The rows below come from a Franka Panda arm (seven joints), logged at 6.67 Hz.
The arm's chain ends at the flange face. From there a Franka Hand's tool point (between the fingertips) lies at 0.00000 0.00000 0.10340 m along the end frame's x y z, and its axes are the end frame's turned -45 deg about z.
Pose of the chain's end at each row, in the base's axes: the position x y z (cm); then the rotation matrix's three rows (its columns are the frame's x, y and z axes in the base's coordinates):
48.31 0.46 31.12; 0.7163 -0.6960 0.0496; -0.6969 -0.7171 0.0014; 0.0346 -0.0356 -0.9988
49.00 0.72 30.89; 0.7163 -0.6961 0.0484; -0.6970 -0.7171 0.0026; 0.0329 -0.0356 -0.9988
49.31 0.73 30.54; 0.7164 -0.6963 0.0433; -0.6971 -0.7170 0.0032; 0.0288 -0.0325 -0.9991
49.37 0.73 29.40; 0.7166 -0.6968 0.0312; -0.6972 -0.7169 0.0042; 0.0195 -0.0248 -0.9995
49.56 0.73 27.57; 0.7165 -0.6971 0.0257; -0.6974 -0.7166 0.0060; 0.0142 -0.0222 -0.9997
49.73 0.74 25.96; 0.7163 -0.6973 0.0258; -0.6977 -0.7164 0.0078; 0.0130 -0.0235 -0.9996
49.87 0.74 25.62; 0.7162 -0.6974 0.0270; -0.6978 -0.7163 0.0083; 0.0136 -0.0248 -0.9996
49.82 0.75 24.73; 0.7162 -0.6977 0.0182; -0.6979 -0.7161 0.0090; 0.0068 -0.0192 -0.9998
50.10 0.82 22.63; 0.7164 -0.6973 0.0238; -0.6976 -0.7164 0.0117; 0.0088 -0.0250 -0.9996
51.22 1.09 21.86; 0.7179 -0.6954 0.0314; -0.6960 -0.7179 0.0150; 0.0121 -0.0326 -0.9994
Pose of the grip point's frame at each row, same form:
48.82 0.47 20.79; 0.9986 0.0144 0.0496; 0.0143 -0.9998 0.0014; 0.0496 -0.0007 -0.9988
49.50 0.75 20.56; 0.9987 0.0143 0.0484; 0.0142 -0.9999 0.0026; 0.0484 -0.0019 -0.9988
49.76 0.76 20.21; 0.9989 0.0142 0.0433; 0.0141 -0.9999 0.0032; 0.0433 -0.0026 -0.9991
49.69 0.77 19.07; 0.9994 0.0140 0.0312; 0.0139 -0.9999 0.0042; 0.0313 -0.0037 -0.9995
49.83 0.79 17.23; 0.9996 0.0137 0.0257; 0.0136 -0.9998 0.0060; 0.0257 -0.0057 -0.9997
50.00 0.82 15.62; 0.9996 0.0134 0.0258; 0.0132 -0.9999 0.0078; 0.0258 -0.0074 -0.9996
50.15 0.83 15.28; 0.9996 0.0133 0.0270; 0.0131 -0.9999 0.0083; 0.0272 -0.0079 -0.9996
50.01 0.84 14.39; 0.9998 0.0131 0.0182; 0.0129 -0.9998 0.0090; 0.0184 -0.0088 -0.9998
50.35 0.94 12.29; 0.9996 0.0135 0.0238; 0.0133 -0.9998 0.0117; 0.0239 -0.0115 -0.9996
51.54 1.25 11.53; 0.9994 0.0159 0.0314; 0.0155 -0.9998 0.0150; 0.0316 -0.0145 -0.9994

